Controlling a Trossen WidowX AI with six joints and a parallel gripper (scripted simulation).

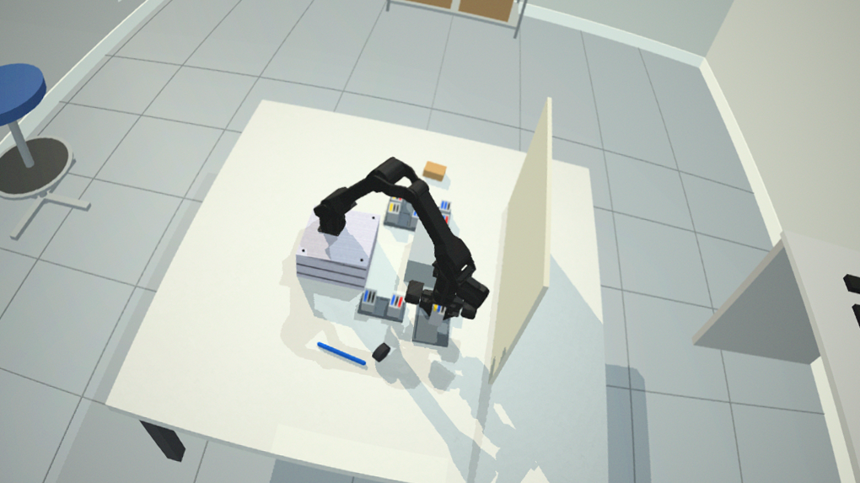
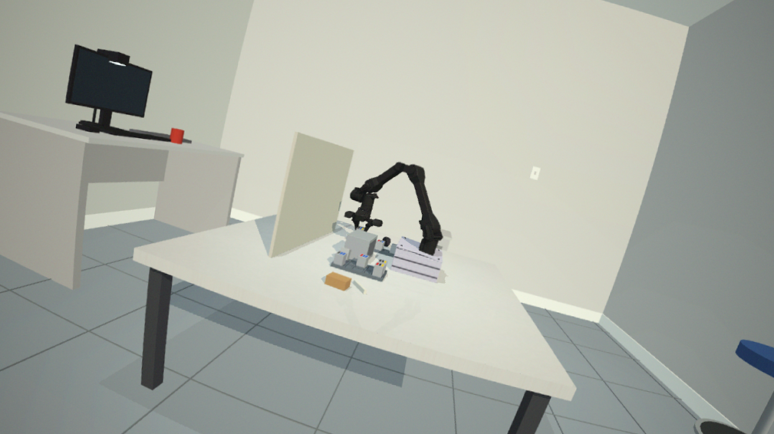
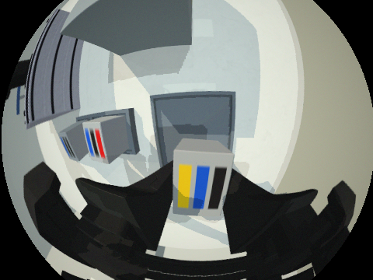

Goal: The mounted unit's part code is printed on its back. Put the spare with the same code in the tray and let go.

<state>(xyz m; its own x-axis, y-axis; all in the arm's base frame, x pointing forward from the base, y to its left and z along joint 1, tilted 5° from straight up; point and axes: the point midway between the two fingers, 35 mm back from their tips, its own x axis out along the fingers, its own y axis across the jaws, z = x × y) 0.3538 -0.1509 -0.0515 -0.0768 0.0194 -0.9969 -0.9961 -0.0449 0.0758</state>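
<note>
Now: the dark grey tray 4 cm below my gripper tip. Also, from my gripper tip: spare: 3 cm above; then black cylinder: 11 cm behind, 14 cm to the right, 2 cm below; then rack: 15 cm behind, 4 cm below.
</note>
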